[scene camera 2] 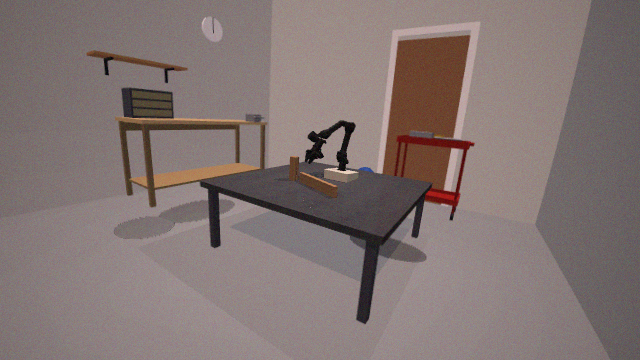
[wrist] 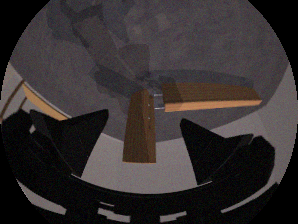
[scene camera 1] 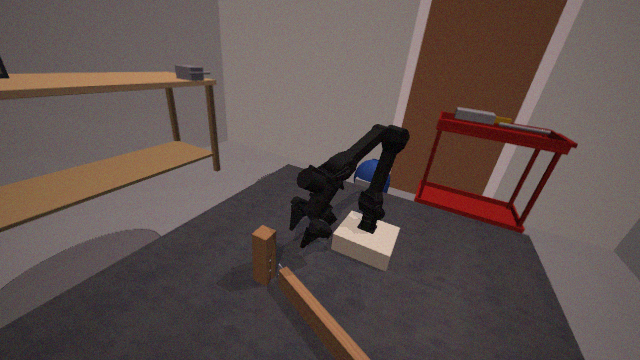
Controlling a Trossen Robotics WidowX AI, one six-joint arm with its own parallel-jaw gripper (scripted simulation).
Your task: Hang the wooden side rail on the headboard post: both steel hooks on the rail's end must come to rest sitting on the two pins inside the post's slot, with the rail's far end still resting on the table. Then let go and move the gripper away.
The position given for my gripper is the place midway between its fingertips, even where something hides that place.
Note:
My gripper (scene camera 1: 295,238) is open, holding nothing. Further things: a wooden side rail (wrist: 177,96) and a wooden headboard post (wrist: 140,134).
My gripper shows as well in the wrist view (wrist: 145,117).

